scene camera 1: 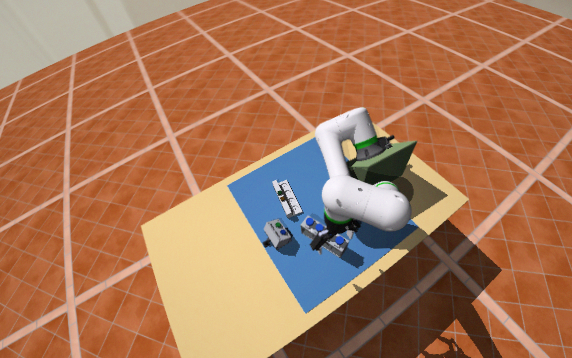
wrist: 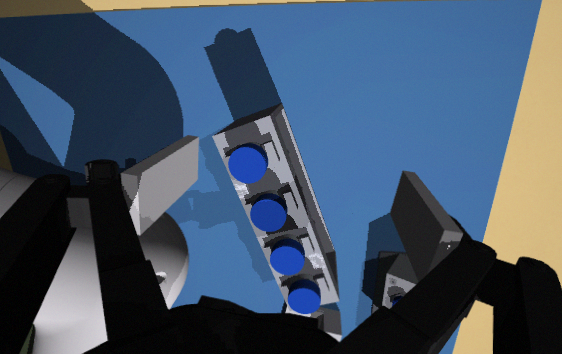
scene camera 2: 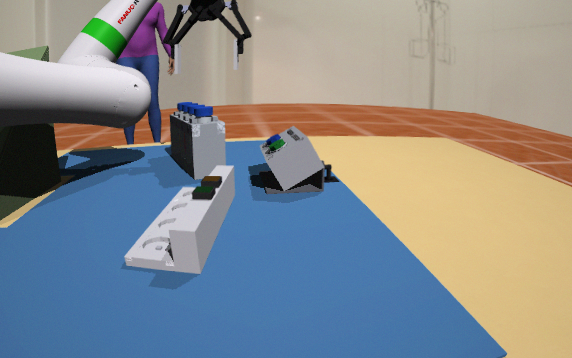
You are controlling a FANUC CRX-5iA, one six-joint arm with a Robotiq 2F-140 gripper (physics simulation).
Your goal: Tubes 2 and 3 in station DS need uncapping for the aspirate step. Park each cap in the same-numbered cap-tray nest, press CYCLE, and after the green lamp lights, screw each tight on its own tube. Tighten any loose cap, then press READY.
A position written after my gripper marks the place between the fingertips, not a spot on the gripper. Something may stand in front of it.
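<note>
Scene camera 2: my gripper [scene camera 2: 206, 71], grey button box [scene camera 2: 295, 167]. Wrist view: my gripper [wrist: 294, 175], grey button box [wrist: 395, 277], mat [wrist: 367, 96].
</note>
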